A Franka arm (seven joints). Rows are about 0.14 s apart.
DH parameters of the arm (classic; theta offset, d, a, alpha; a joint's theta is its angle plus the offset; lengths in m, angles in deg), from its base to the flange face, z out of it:
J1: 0 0.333 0 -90
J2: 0 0 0 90
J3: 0 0.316 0.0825 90
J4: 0 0 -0.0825 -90
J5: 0 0.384 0 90
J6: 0 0 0.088 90
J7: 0 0.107 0 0
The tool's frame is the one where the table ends.
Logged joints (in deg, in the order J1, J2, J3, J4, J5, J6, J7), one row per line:
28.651 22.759 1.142 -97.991 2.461 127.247 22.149
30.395 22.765 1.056 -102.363 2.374 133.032 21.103
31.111 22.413 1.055 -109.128 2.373 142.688 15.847
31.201 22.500 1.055 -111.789 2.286 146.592 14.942
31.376 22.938 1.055 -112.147 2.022 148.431 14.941
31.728 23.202 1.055 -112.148 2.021 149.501 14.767
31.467 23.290 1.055 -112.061 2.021 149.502 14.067
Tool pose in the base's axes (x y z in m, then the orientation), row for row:
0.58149 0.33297 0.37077 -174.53 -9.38 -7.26
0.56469 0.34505 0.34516 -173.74 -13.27 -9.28
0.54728 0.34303 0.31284 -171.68 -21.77 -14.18
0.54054 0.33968 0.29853 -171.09 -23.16 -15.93
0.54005 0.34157 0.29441 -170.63 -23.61 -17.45
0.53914 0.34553 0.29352 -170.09 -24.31 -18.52
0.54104 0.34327 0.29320 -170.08 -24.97 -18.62
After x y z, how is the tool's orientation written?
As a rotation vector, in degrees.
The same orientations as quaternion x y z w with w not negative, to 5 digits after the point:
-0.99672 -0.05357 -0.04146 0.04421
-0.99454 -0.07596 -0.05312 0.04804
-0.98722 -0.12518 -0.08154 0.05552
-0.98513 -0.13335 -0.09172 0.05771
-0.98375 -0.13612 -0.10061 0.05985
-0.98230 -0.14040 -0.10696 0.06267
-0.98176 -0.14414 -0.10748 0.06184

